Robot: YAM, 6 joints.
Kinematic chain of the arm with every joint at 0, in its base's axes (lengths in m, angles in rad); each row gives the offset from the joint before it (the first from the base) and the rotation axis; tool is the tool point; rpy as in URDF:
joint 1: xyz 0 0 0.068 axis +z
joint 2: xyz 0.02 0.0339 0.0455 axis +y
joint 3: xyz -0.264 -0.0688 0 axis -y
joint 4: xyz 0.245 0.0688 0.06 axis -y
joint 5: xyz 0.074 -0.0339 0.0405 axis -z
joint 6: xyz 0.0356 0 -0.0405 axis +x
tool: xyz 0 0 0 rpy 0 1.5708 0
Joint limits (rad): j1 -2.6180..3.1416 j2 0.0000..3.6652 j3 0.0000..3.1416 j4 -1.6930..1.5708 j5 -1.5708..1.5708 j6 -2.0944..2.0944
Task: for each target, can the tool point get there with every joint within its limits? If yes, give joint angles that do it. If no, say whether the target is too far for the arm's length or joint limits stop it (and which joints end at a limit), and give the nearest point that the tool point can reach.
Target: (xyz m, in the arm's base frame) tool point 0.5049 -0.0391 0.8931
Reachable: no: too far | nearest point 0.3502 -0.0271 0.6445 | short by 0.293 m
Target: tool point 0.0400 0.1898 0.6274
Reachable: yes | joints -1.6357 0.7375 1.9579 0.8284 -0.8881 1.2870
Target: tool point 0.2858 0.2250 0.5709
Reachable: yes | joints 0.6236 1.8279 2.0293 0.8967 -0.4572 -0.1076
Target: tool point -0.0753 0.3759 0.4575
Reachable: yes | joints -1.3968 0.3170 2.5238 -1.0277 0.2580 1.3064
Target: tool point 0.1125 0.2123 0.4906
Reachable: yes | joints 1.1574 1.2445 1.1539 1.1112 0.5206 -0.3821
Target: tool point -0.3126 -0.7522 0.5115
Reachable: no: too far | nearest point -0.2224 -0.5352 0.3938 | short by 0.263 m
